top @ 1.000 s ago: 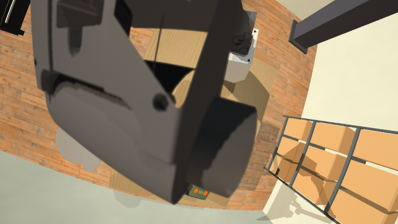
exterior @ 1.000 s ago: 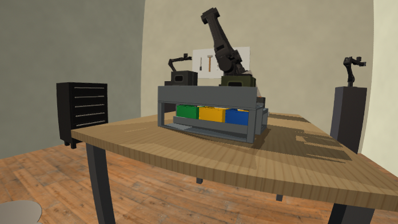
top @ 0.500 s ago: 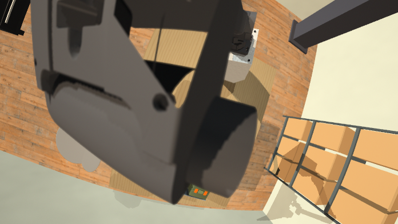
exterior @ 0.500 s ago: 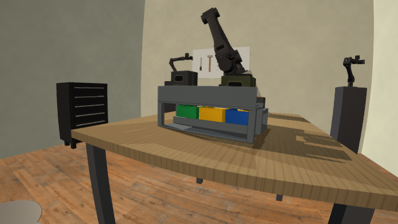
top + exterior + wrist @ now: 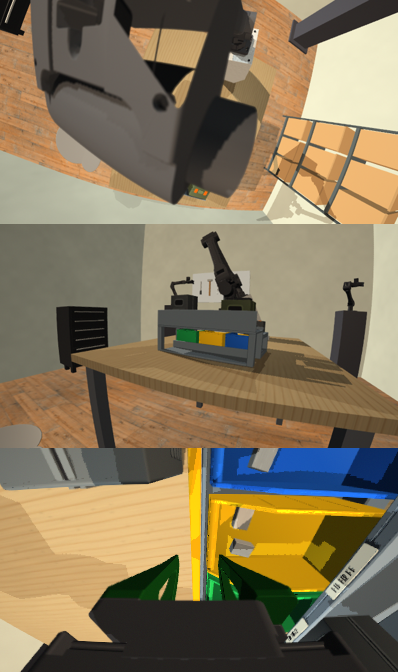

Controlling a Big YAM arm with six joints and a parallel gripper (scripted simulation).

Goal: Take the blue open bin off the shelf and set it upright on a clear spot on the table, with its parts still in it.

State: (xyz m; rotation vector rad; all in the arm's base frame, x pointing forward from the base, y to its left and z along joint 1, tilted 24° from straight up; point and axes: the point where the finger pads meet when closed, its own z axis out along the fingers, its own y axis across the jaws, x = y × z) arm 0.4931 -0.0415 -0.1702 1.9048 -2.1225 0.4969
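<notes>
Now: hand 30 mm above the yellow rod. Also, from my hand: grey case 40 mm behind, 120 mm to the left, 20 mm below; yellow bin 100 mm ahead, 10 mm to the right, 50 mm below; blue open bin 110 mm ahead, 100 mm to the left, 50 mm below.
</notes>
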